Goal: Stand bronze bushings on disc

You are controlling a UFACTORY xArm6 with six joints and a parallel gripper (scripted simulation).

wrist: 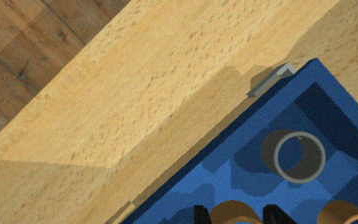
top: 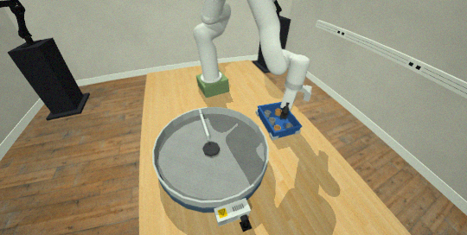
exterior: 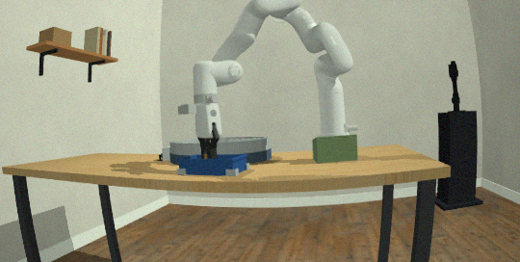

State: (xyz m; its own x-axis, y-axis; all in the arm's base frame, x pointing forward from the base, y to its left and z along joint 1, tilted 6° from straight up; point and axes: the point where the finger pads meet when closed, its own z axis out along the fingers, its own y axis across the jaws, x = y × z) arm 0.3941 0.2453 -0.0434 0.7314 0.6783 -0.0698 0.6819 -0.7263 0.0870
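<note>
The blue crate is 40 mm below my hand and 30 mm to the right of it. Round my hand: grey disc (390 mm to the right, 70 mm ahead, 10 mm below).
</note>
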